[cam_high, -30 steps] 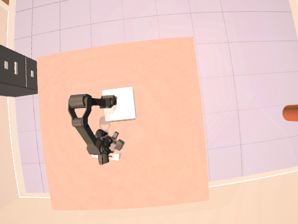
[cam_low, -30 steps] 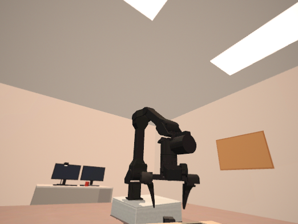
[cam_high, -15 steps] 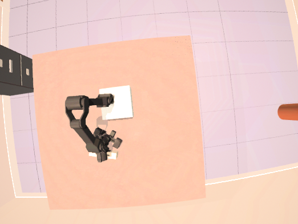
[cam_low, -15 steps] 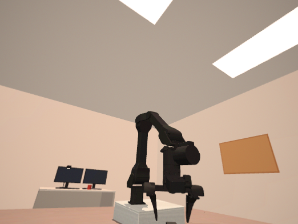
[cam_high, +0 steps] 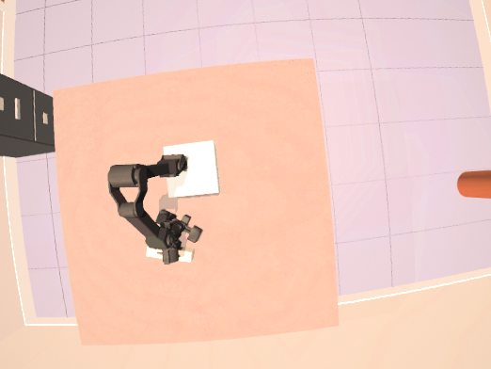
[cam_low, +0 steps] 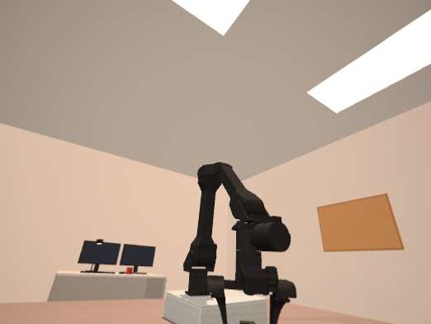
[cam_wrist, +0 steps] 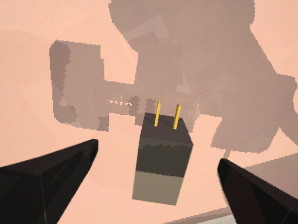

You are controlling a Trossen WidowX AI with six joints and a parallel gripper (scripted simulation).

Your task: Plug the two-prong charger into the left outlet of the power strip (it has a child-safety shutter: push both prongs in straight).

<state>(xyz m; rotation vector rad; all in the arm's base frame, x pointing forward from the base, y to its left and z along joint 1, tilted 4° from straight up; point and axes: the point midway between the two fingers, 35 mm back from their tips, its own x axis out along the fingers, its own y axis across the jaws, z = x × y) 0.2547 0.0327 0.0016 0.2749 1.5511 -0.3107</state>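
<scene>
The two-prong charger is 10 mm to the right of my gripper tip and 10 mm ahead of it.
</scene>
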